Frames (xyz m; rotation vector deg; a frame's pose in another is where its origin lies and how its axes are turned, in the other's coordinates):
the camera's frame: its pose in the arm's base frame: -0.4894 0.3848 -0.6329 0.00 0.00 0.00
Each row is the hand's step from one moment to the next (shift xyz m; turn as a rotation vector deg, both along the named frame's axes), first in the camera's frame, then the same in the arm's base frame.
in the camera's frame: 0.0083 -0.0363 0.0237 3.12 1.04 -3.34
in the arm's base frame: 0.0083 -0.0363 0.0237 3.12 1.04 -3.34
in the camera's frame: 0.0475 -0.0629 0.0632 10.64 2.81 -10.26
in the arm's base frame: 0.0475 -0.0629 0.0632 10.64 2.81 -10.26
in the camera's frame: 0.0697 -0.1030 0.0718 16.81 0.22 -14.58
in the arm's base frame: 0.0697 -0.1030 0.0718 16.81 0.22 -14.58
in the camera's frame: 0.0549 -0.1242 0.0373 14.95 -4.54 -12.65
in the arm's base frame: 0.0549 -0.1242 0.0373 14.95 -4.54 -12.65
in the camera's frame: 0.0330 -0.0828 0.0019 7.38 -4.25 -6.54
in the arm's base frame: 0.0330 -0.0828 0.0019 7.38 -4.25 -6.54
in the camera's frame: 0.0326 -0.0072 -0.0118 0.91 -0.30 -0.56
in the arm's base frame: 0.0326 -0.0072 -0.0118 0.91 -0.30 -0.56
